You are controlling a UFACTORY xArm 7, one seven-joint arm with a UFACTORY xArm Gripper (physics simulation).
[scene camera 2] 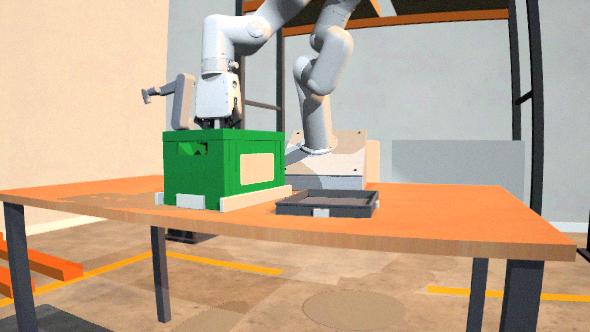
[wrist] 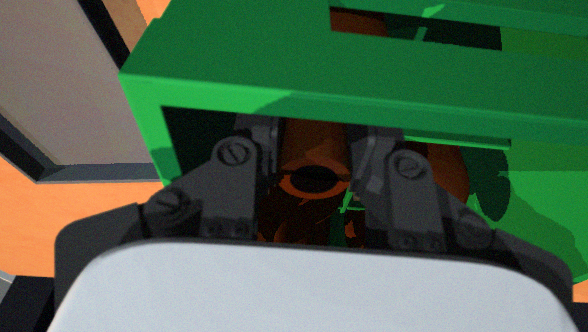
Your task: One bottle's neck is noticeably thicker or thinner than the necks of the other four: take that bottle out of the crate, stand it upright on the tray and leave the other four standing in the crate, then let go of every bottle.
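Places are measured from the arm's base along level axes (x right, y up, z back), in centimetres.
Where they show: arm's base, link origin: (scene camera 2: 319, 144).
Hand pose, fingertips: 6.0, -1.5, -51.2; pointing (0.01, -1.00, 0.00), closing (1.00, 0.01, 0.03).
Each offset is from my fingertips to the top centre of the thing, as dx, dy, dz. "*": to the spot under its first point. Level surfaces: height alone.
The green crate @(+4.0, +4.8, +10.3) (scene camera 2: 192, 172) (wrist: 300, 65) stands on the table. My gripper (scene camera 2: 216, 123) (wrist: 314, 145) points down into it, its fingertips below the rim and hidden in the scene view. In the wrist view it is shut on the neck of an orange-brown bottle @(+0.0, +3.6, +1.2) (wrist: 314, 131), whose dark round mouth faces the camera. Parts of other brown bottles show in shadow, one body @(+8.1, +3.6, +10.8) (wrist: 452, 172) right of the right finger. Their necks are mostly hidden, so I cannot compare thicknesses here. The dark tray @(-23.8, -10.2, +10.9) (scene camera 2: 345, 210) (wrist: 95, 173) stands beside the crate, with no bottle visible on it.
Pale rails @(-5.9, -9.7, +9.7) (scene camera 2: 255, 198) and a small white block @(* +4.3, -11.1, -4.5) (scene camera 2: 190, 201) sit along the crate's base. The robot's base (scene camera 2: 330, 165) stands behind the tray. The crate's high walls surround the fingers. The orange table @(dy -12.7) (scene camera 2: 450, 215) extends right of the tray.
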